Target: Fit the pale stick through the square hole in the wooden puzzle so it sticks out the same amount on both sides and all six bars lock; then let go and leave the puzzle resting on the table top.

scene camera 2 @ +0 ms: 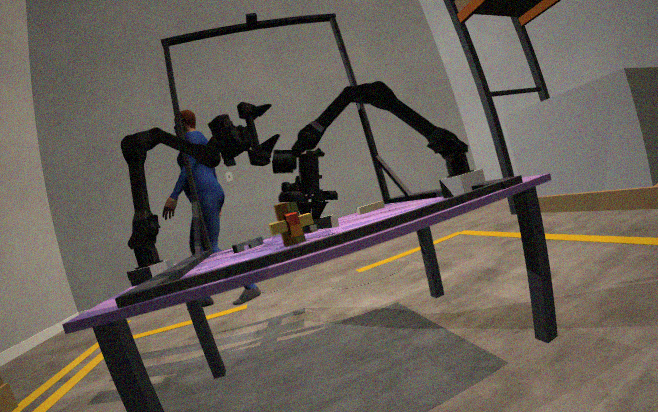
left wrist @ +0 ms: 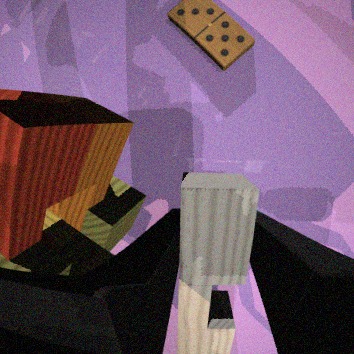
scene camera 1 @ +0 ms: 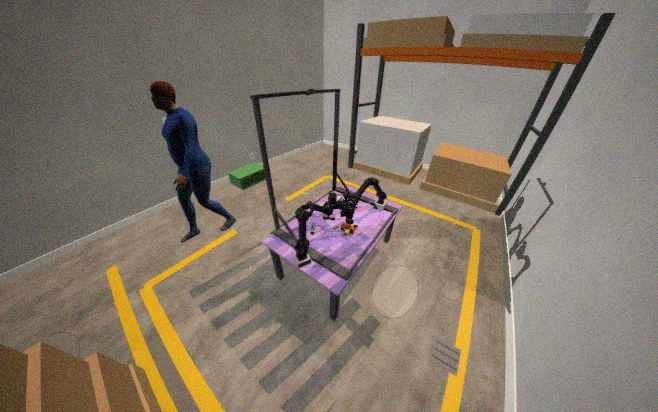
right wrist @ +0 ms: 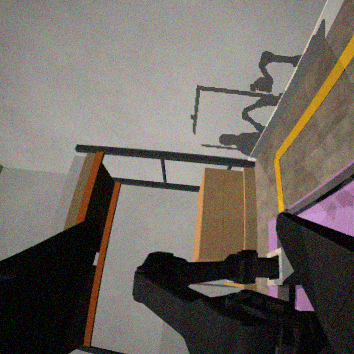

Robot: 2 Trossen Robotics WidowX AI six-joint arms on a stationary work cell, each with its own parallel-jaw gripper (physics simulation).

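Frame: origin at the left arm's base, x ahead, y right, z down, level; metres.
Where they show: left gripper, between the fingertips: [scene camera 2: 310, 226] [left wrist: 211, 217]; right gripper, between the fingertips: [scene camera 2: 274, 119] [scene camera 1: 357, 201] [right wrist: 189, 225]; left arm's base, origin of its link: [scene camera 2: 460, 174] [scene camera 1: 380, 202] [right wrist: 273, 267]; right arm's base, origin of its link: [scene camera 2: 149, 265] [scene camera 1: 301, 256].
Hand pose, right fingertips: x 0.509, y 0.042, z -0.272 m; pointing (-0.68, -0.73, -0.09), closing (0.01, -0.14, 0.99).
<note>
Things, the pixels of their top centre, and the offset from my right fingertips. Level surfaces: height alone.
- wooden puzzle, centre of its top: [scene camera 2: 286, 211] dx +0.023, dy +0.046, dz +0.241 m
- purple table, height of its surface: dz +0.333 m
- pale stick, centre of its top: [left wrist: 204, 313] [scene camera 2: 318, 217] dx -0.060, dy +0.056, dz +0.282 m
- domino, centre of its top: [left wrist: 209, 23] dx +0.014, dy +0.174, dz +0.325 m
- grey notched block, centre of its top: [scene camera 2: 247, 240] dx +0.147, dy +0.317, dz +0.305 m
- pale flat block, centre of its top: [scene camera 2: 369, 204] dx -0.370, dy +0.374, dz +0.305 m
The wooden puzzle [scene camera 1: 348, 229] [scene camera 2: 292, 225] [left wrist: 55, 165], a cross of red, orange and yellow-olive bars, stands on the purple table [scene camera 2: 400, 209]. Its square hole cannot be made out. My left gripper [scene camera 2: 316, 216] [left wrist: 211, 217] points down beside the puzzle, shut on the pale stick [left wrist: 215, 232], which has a notch in its side. In the left wrist view the stick is right of the puzzle, and a gap shows between them. My right gripper [scene camera 2: 274, 121] [right wrist: 189, 225] is open and empty, raised high above the table to the left of my left arm in scene camera 2.
A domino [left wrist: 211, 32] lies on the table beyond the puzzle in the left wrist view. A grey notched block [scene camera 2: 247, 245] lies left of the puzzle, and a pale flat block [scene camera 2: 370, 207] farther right. A black frame [scene camera 2: 215, 34] rises behind. A person [scene camera 1: 187, 150] is on the floor beyond the table.
</note>
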